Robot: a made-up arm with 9 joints. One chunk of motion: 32 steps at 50 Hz.
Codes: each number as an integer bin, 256 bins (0 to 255) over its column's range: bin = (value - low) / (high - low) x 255, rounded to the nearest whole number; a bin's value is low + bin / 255 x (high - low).
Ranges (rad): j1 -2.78..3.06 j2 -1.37..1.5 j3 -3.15..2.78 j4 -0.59..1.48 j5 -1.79..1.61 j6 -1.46..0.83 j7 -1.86..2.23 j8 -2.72..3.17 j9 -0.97..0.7
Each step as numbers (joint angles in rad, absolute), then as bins.
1 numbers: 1.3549 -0.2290 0.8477 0.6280 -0.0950 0.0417 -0.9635 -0.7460 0.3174
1 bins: 181 101 172 150 127 167 56 85 197
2 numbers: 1.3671 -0.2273 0.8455 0.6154 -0.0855 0.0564 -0.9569 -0.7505 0.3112
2 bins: 181 102 172 148 128 169 56 85 196
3 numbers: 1.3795 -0.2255 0.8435 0.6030 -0.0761 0.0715 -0.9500 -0.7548 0.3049
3 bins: 182 102 172 147 129 171 57 85 195
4 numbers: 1.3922 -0.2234 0.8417 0.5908 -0.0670 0.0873 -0.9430 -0.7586 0.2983
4 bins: 182 102 172 145 129 172 57 85 194
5 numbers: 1.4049 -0.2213 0.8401 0.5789 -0.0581 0.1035 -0.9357 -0.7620 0.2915
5 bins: 183 102 172 144 130 174 58 85 193
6 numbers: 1.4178 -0.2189 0.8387 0.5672 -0.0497 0.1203 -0.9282 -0.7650 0.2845
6 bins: 183 102 172 143 131 176 58 85 192
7 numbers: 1.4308 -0.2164 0.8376 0.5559 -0.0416 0.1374 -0.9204 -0.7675 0.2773
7 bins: 184 102 171 141 131 178 59 85 190
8 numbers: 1.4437 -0.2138 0.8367 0.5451 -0.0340 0.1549 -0.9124 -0.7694 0.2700
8 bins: 184 103 171 140 132 180 59 84 189
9 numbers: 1.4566 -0.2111 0.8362 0.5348 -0.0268 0.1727 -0.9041 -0.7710 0.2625
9 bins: 185 103 171 139 132 182 60 84 188
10 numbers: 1.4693 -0.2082 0.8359 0.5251 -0.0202 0.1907 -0.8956 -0.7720 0.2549
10 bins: 186 103 171 137 133 184 60 84 187
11 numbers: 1.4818 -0.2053 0.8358 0.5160 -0.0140 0.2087 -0.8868 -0.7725 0.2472
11 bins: 186 103 171 136 133 186 61 84 186
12 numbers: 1.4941 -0.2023 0.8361 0.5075 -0.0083 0.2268 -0.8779 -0.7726 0.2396
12 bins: 187 104 171 135 134 188 61 84 185
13 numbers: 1.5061 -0.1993 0.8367 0.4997 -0.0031 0.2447 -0.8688 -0.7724 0.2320
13 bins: 187 104 171 134 134 190 62 84 184
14 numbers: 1.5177 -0.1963 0.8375 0.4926 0.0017 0.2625 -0.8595 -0.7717 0.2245
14 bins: 188 104 171 133 134 192 62 84 182
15 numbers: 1.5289 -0.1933 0.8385 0.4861 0.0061 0.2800 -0.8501 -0.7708 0.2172
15 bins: 188 105 172 133 135 194 63 84 181
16 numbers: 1.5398 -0.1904 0.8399 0.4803 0.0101 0.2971 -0.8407 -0.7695 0.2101
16 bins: 189 105 172 132 135 196 64 84 180
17 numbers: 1.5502 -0.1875 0.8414 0.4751 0.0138 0.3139 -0.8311 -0.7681 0.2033
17 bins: 189 105 172 131 135 198 64 85 179
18 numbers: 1.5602 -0.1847 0.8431 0.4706 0.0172 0.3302 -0.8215 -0.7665 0.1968
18 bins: 190 105 172 131 136 199 65 85 178
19 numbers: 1.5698 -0.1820 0.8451 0.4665 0.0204 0.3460 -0.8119 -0.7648 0.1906
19 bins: 190 106 172 130 136 201 65 85 177
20 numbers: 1.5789 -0.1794 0.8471 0.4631 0.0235 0.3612 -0.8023 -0.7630 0.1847
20 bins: 190 106 172 130 136 203 66 85 176
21 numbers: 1.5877 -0.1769 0.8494 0.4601 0.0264 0.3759 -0.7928 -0.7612 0.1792
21 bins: 191 106 172 129 136 204 67 85 175
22 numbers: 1.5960 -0.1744 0.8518 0.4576 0.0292 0.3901 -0.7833 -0.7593 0.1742
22 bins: 191 106 172 129 136 206 67 85 175
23 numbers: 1.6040 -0.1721 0.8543 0.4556 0.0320 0.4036 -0.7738 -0.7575 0.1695
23 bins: 191 106 172 129 137 208 68 85 174
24 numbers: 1.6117 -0.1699 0.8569 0.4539 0.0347 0.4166 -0.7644 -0.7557 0.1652
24 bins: 192 107 172 129 137 209 68 85 173
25 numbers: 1.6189 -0.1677 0.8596 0.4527 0.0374 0.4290 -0.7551 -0.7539 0.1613
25 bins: 192 107 172 128 137 210 69 85 173
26 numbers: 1.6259 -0.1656 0.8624 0.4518 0.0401 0.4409 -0.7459 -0.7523 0.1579
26 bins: 192 107 173 128 137 212 69 85 172
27 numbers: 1.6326 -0.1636 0.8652 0.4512 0.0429 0.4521 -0.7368 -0.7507 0.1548
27 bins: 193 107 173 128 137 213 70 85 172
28 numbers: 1.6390 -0.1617 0.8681 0.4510 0.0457 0.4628 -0.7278 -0.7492 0.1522
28 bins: 193 107 173 128 138 214 71 85 171
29 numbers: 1.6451 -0.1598 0.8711 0.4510 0.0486 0.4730 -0.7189 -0.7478 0.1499
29 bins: 193 108 173 128 138 215 71 85 171
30 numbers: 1.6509 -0.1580 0.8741 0.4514 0.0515 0.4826 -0.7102 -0.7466 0.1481
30 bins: 193 108 173 128 138 216 72 85 171
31 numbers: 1.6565 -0.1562 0.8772 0.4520 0.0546 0.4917 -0.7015 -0.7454 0.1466
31 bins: 194 108 173 128 138 217 72 85 170
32 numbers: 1.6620 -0.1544 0.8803 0.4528 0.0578 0.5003 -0.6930 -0.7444 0.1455
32 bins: 194 108 173 128 139 218 73 86 170
